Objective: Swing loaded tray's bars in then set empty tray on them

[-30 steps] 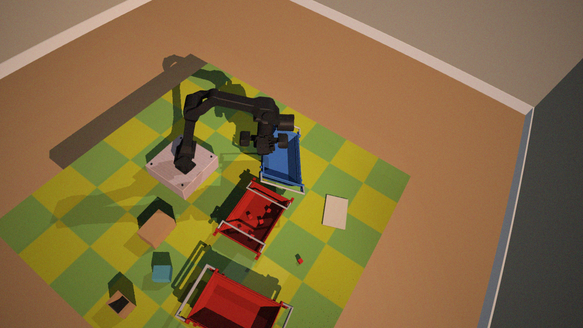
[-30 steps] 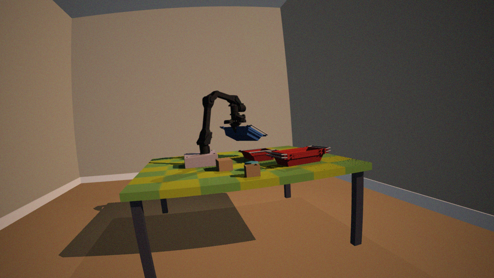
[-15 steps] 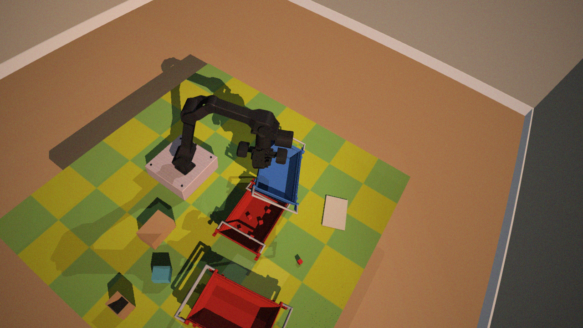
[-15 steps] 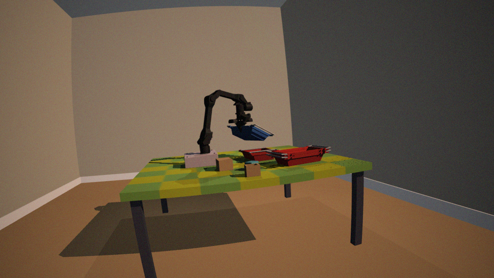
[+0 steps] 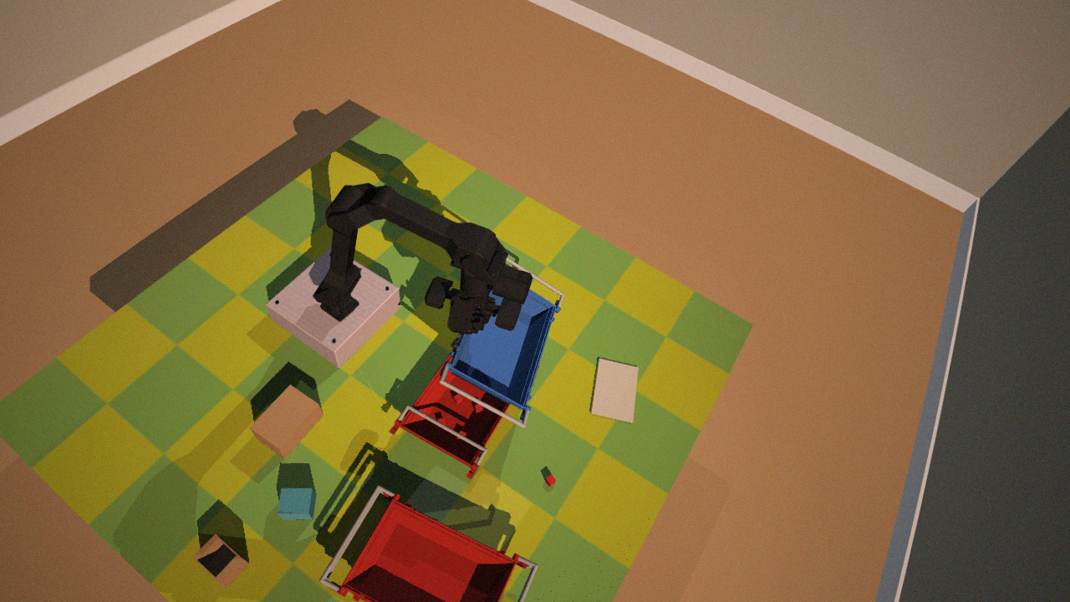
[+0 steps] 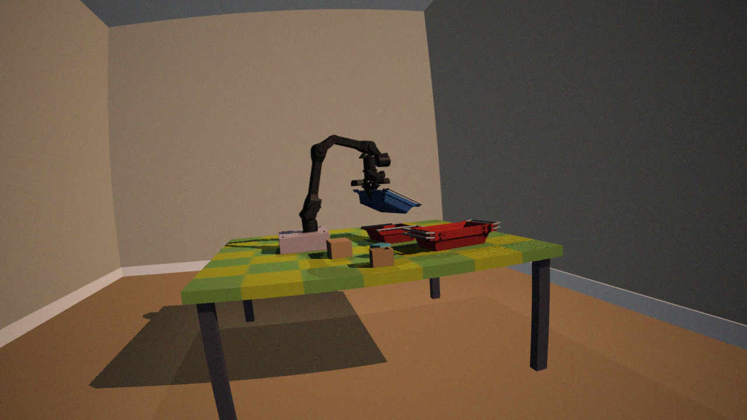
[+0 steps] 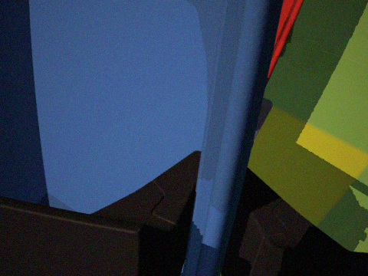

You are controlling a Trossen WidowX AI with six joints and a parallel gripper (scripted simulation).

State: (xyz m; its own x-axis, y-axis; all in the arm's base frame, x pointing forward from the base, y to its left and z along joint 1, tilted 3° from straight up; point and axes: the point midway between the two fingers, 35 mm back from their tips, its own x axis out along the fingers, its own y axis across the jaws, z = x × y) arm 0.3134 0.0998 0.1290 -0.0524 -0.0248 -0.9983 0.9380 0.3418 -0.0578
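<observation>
Right now my gripper tip is 80 mm short of the blue tray and 30 mm to the right of it. The rest, counted from my gripper tip: teal cube 60 mm behind, 470 mm to the right, 160 mm below; then flat plate 310 mm ahead, 170 mm to the left, 180 mm below; then small red block 310 mm ahead, 110 mm to the right, 180 mm below.
</observation>
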